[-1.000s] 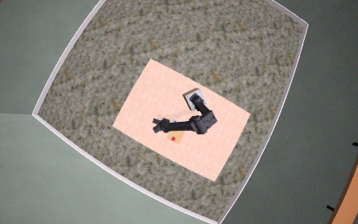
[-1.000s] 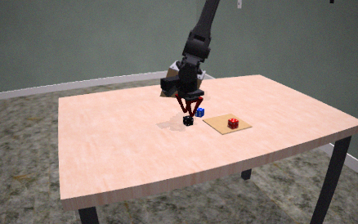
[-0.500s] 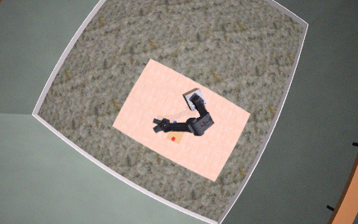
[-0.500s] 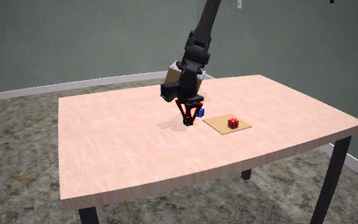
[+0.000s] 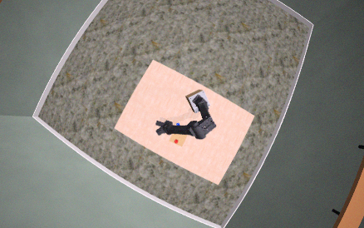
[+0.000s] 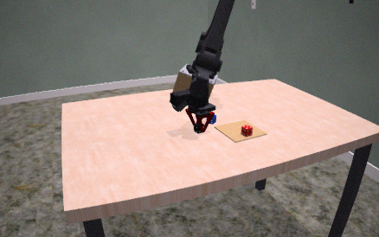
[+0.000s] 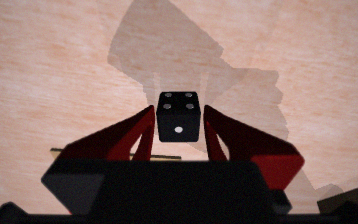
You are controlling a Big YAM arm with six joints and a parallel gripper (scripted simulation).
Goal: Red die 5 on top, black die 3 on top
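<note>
My gripper is now right at the black die. Round my hand: red die (150 mm to the left, 70 mm ahead, 10 mm above); then blue die (70 mm behind, 60 mm to the left); then tan mat (150 mm to the left, 20 mm ahead, 10 mm below).
</note>
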